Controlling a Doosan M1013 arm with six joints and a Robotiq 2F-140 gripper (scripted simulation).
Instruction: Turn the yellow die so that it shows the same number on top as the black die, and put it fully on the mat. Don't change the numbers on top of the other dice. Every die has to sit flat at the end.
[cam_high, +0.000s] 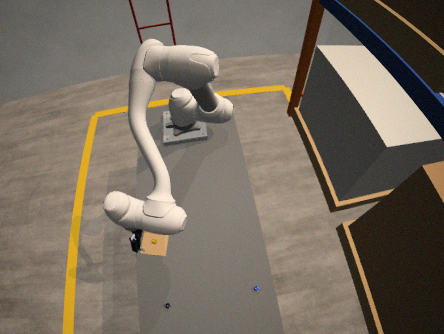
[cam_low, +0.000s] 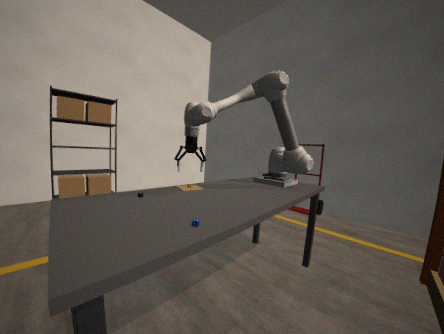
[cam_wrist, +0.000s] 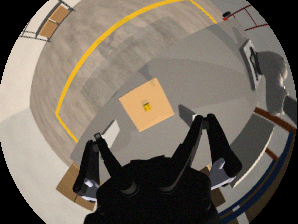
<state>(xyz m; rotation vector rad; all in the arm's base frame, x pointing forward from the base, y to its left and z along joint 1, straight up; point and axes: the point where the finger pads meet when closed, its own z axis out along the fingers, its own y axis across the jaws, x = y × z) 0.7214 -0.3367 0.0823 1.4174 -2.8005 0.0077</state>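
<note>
My hand is 10 cm above the yellow die. Round my hand: blue die 38 cm ahead, 43 cm to the left, 11 cm below; then tan mat 12 cm below; then black die 34 cm ahead, 1 cm to the right, 11 cm below.
</note>
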